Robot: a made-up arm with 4 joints.
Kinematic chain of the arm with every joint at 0, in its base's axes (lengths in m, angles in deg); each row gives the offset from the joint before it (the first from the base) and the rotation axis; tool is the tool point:
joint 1: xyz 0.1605 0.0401 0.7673 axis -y
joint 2: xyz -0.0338 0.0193 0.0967 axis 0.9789 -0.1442 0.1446
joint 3: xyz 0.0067 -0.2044 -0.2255 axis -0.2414 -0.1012 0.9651
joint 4: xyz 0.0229 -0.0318 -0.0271 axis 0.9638 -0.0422 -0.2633
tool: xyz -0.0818 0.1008 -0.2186
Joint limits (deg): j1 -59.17..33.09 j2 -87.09..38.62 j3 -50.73..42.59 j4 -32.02..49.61
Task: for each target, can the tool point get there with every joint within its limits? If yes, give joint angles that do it. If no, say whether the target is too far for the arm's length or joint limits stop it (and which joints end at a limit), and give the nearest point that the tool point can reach.
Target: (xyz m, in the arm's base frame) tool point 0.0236 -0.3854 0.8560
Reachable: yes | joints -38.37 -65.65 -40.09 -8.54
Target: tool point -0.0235 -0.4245 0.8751
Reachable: yes | joints -19.79 -64.94 -20.84 -18.88
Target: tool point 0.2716 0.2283 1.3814
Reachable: no: joint limits stop it (at a limit: joint 1, joint 2, joint 3, joint 4) | nearest point 0.1514 -0.2541 1.0592 | short by 0.592 m
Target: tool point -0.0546 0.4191 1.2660
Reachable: no: joint limits stop it (at a limit: joint 1, joint 2, joint 4) | nearest point -0.0783 0.2368 0.7496 | short by 0.548 m
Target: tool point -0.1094 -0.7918 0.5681
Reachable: no: too far | nearest point -0.0016 -0.4888 0.6980 | short by 0.347 m
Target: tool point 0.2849 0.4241 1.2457
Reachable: no: joint limits stop it (at a limit: joint 1, joint 2, joint 4) | nearest point 0.3471 0.2171 0.7334 | short by 0.556 m
